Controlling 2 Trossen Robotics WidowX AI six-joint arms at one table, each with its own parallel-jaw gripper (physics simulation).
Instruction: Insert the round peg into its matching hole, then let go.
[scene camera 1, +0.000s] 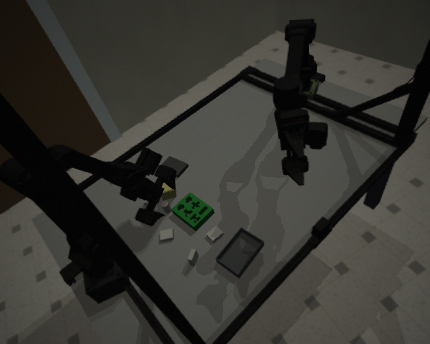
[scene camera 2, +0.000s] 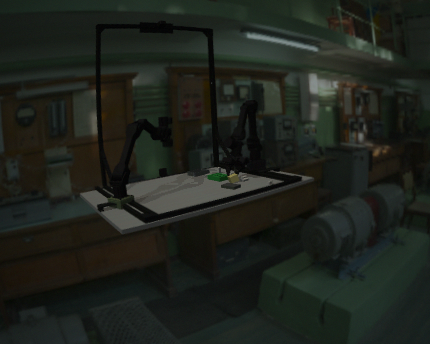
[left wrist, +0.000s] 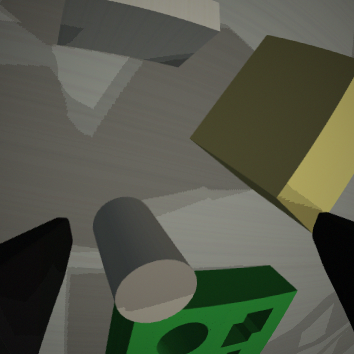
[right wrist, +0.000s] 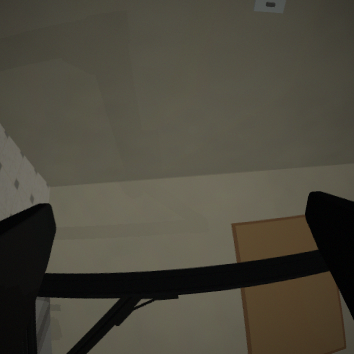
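The grey round peg (scene camera 1: 165, 205) (left wrist: 140, 253) stands upright on the table, right at the near corner of the green hole board (scene camera 1: 193, 209) (scene camera 2: 217, 177) (left wrist: 225, 316). The board's round hole (left wrist: 182, 337) is empty, just beside the peg. My left gripper (scene camera 1: 157, 199) (scene camera 2: 228, 168) (left wrist: 196, 229) is open and low over the table, with the peg between its fingers but nearer one of them, not touched. My right gripper (scene camera 1: 299, 177) (scene camera 2: 165, 136) (right wrist: 182, 211) is open and empty, high above the far side of the table.
A yellow cube (scene camera 1: 168, 192) (scene camera 2: 233, 178) (left wrist: 281, 116) lies close to the peg. A dark flat plate (scene camera 1: 176, 165) (scene camera 2: 231, 185) lies behind it. A dark tray (scene camera 1: 229, 244) and three small pale blocks (scene camera 1: 166, 234) (scene camera 1: 214, 233) (scene camera 1: 192, 256) lie nearer the front. A black frame (scene camera 1: 203, 99) borders the table.
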